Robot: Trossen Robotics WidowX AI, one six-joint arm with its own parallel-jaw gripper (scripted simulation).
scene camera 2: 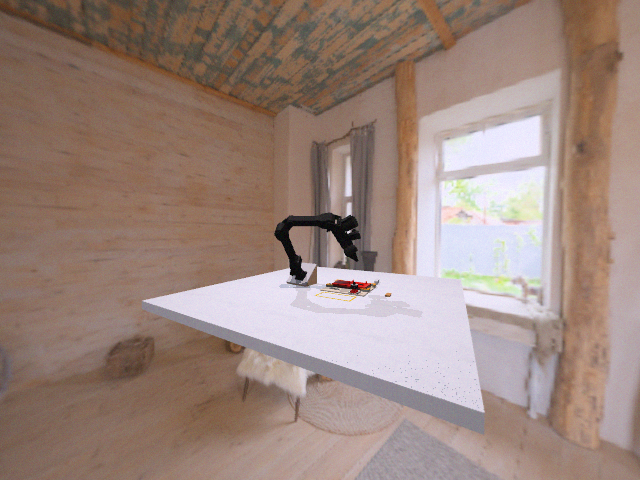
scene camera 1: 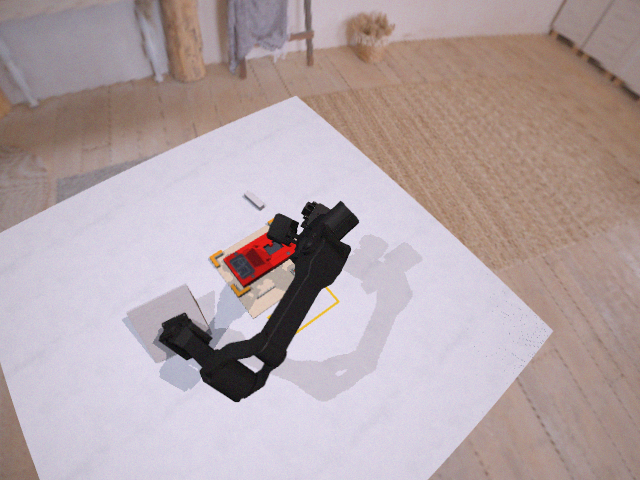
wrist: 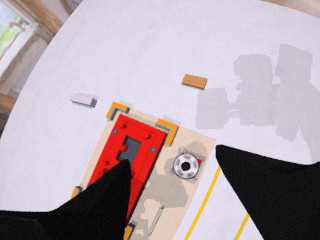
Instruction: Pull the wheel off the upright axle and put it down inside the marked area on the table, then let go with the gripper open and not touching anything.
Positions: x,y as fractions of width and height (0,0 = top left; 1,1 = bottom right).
Labels:
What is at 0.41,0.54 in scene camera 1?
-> A red plate.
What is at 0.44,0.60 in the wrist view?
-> A red plate.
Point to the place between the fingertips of my gripper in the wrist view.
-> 0.54,0.66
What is my gripper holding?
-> Nothing.

